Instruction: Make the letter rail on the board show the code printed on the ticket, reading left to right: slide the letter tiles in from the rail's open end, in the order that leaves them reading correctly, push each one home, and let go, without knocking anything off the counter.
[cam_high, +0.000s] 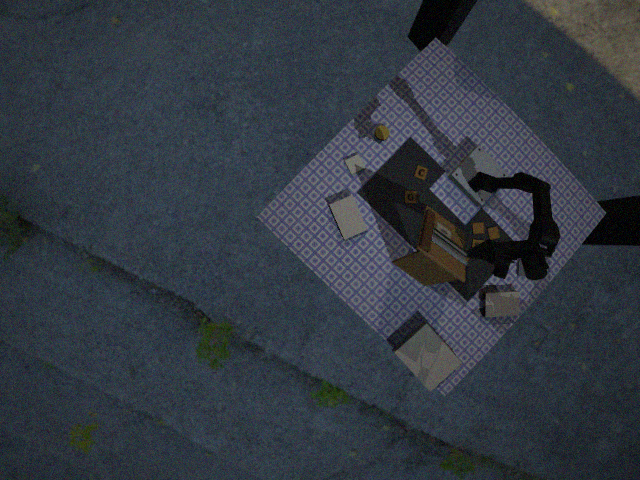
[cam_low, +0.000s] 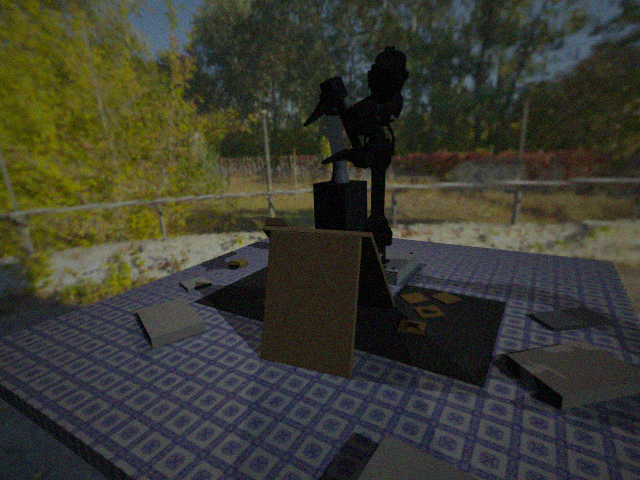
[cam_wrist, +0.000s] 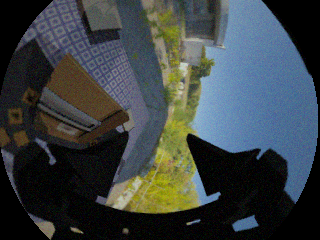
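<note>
My gripper tip is now 24 cm past the letter tile marked f, 16 cm to the right of it and 43 cm above it. Also, from my gripper tip: letter tile marked g (12 cm behind, 23 cm to the right, 43 cm below); then brown letter board (4 cm behind, 1 cm to the left, 33 cm below); then dark mat (20 cm behind, 7 cm to the right, 43 cm below).
</note>
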